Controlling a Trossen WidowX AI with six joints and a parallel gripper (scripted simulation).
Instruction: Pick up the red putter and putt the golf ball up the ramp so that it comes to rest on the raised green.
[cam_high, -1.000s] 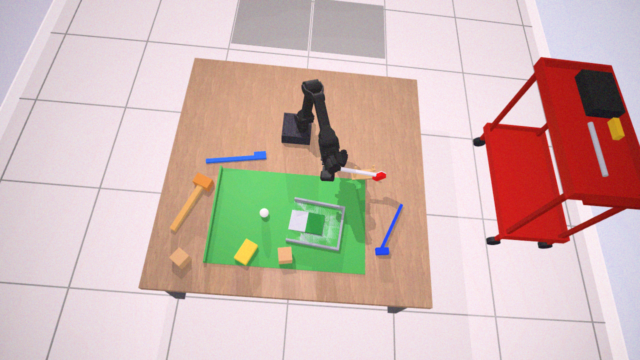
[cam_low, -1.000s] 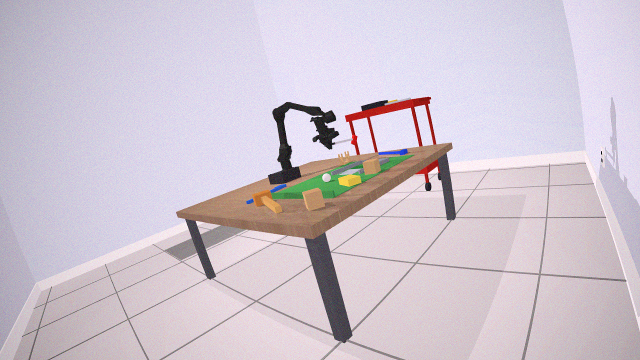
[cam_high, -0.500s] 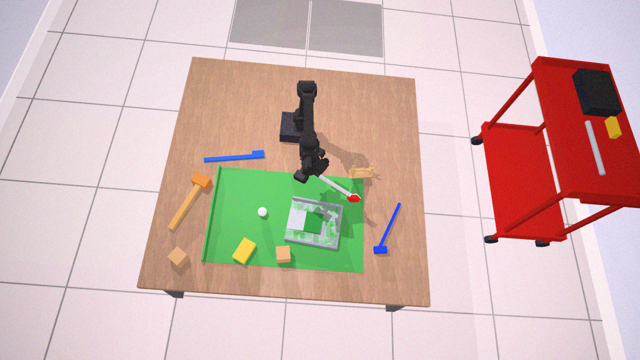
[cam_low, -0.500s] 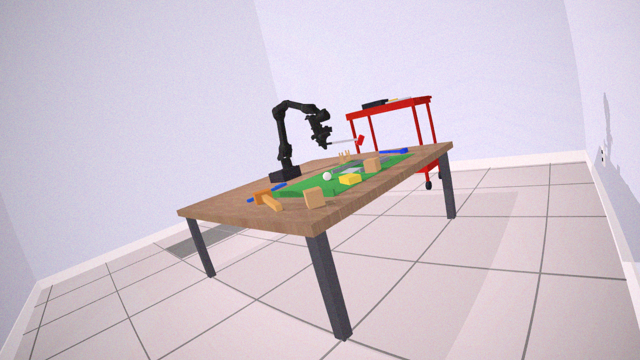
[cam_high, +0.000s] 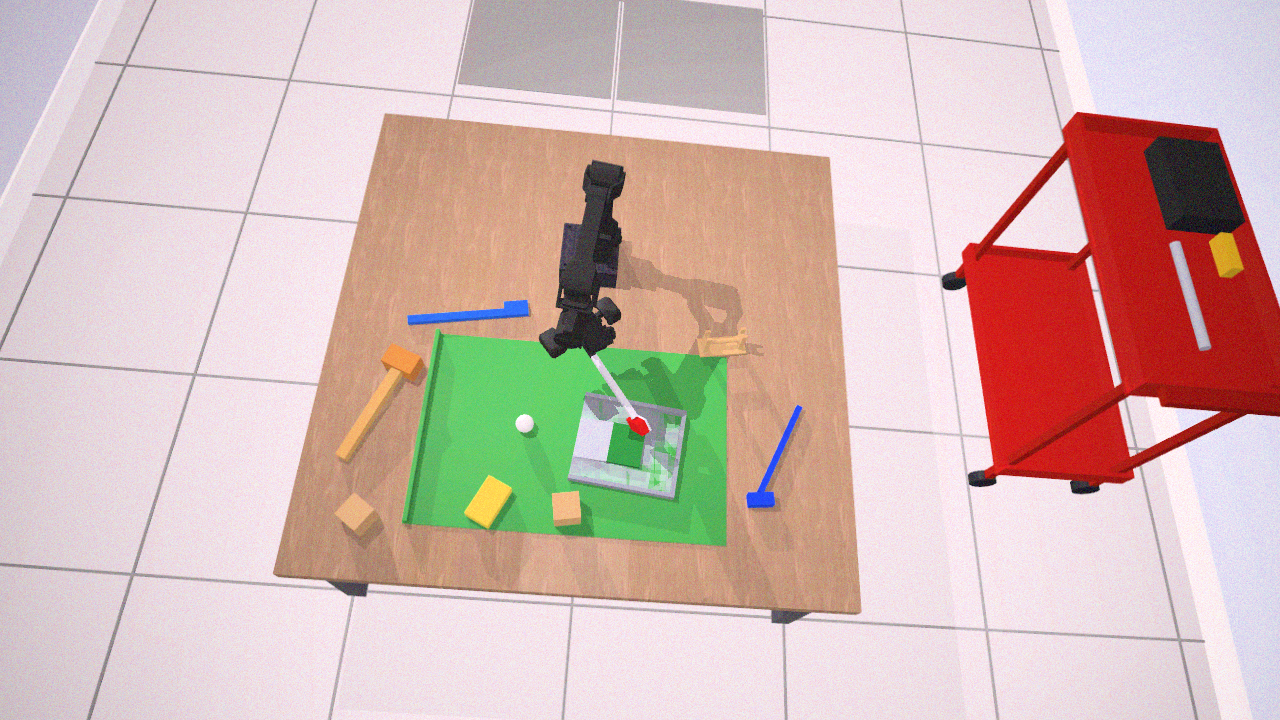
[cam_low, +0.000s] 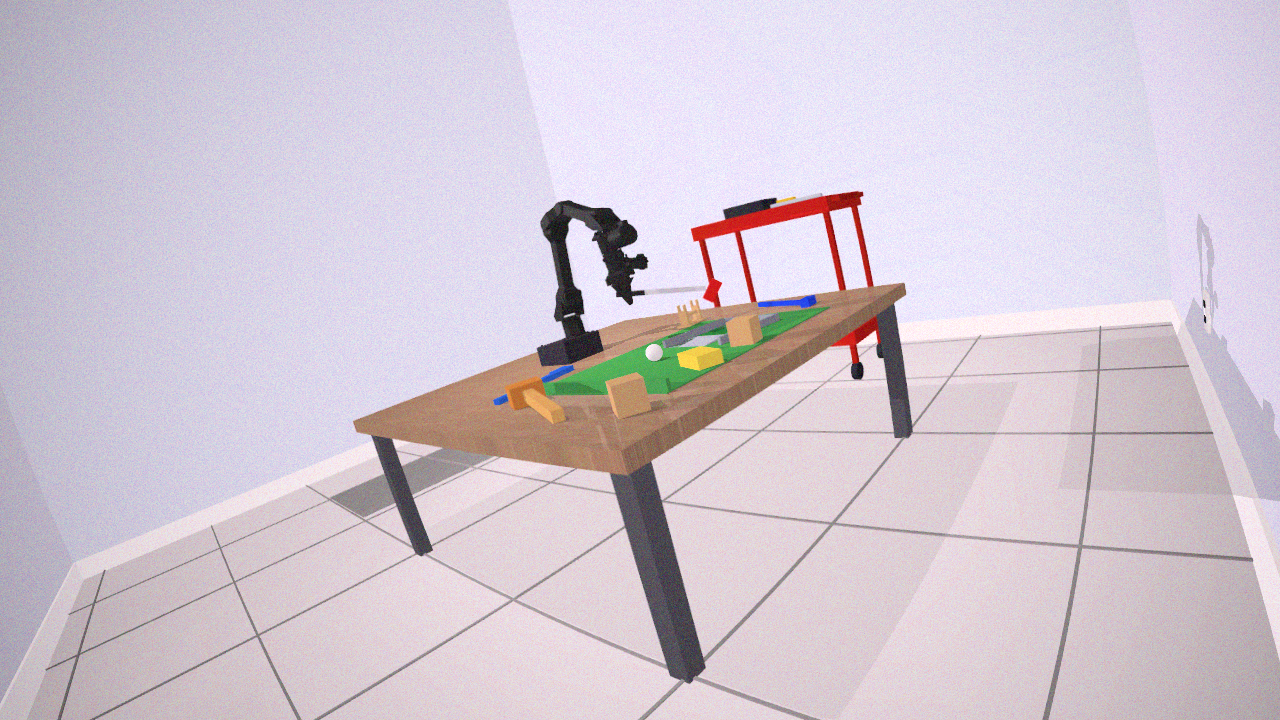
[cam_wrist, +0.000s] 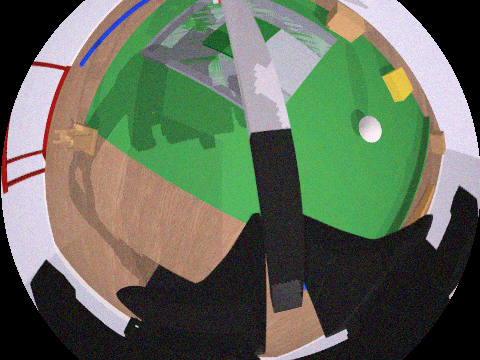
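The red putter is 90 mm ahead of my gripper tip, 70 mm to the left of it and 10 mm above it. From my gripper tip the other things lie so: green mat 170 mm ahead, 140 mm below, 10 mm to the right; then white golf ball 150 mm ahead, 130 mm to the right, 110 mm below; then wooden stand 360 mm to the left, 100 mm below, 80 mm behind.
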